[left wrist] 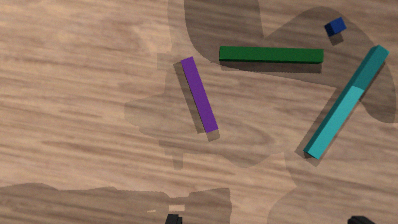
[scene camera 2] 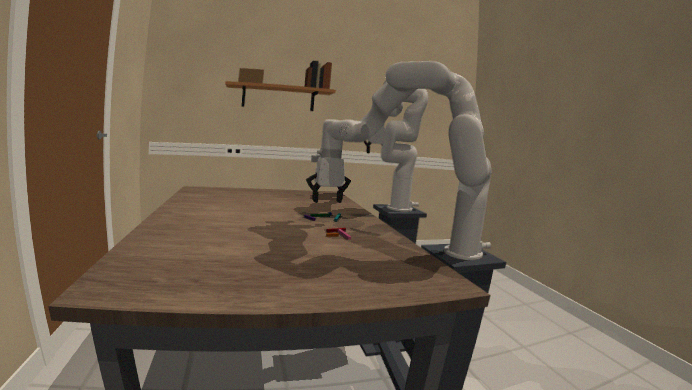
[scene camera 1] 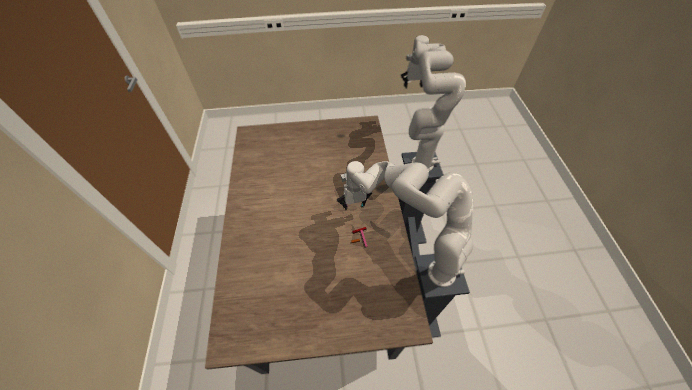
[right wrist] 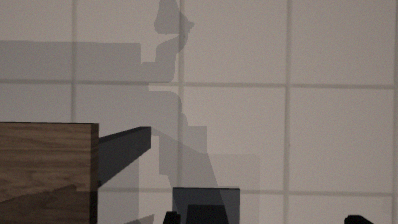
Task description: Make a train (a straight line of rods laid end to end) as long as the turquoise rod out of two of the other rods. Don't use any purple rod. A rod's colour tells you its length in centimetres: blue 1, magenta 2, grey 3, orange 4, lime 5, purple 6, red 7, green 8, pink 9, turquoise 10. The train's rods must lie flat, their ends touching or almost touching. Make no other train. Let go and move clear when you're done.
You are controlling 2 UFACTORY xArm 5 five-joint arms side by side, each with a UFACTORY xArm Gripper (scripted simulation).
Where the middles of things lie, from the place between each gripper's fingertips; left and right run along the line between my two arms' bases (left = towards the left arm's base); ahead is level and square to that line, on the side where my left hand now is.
Now: the green rod (left wrist: 226, 53) 110 mm to the right of my left hand (scene camera 2: 327, 202), 90 mm below it and 10 mm ahead of it. Round my left hand: turquoise rod (left wrist: 374, 59) (90 mm to the right, 90 mm below, 60 mm behind); then purple rod (left wrist: 190, 69) (90 mm below, 70 mm to the right, 60 mm ahead).
Now: the turquoise rod 300 mm ahead of my right hand, 640 mm to the left of it and 240 mm below it. Also, from my right hand: green rod 360 mm ahead, 620 mm to the left, 240 mm below; then purple rod 410 mm ahead, 670 mm to the left, 240 mm below.
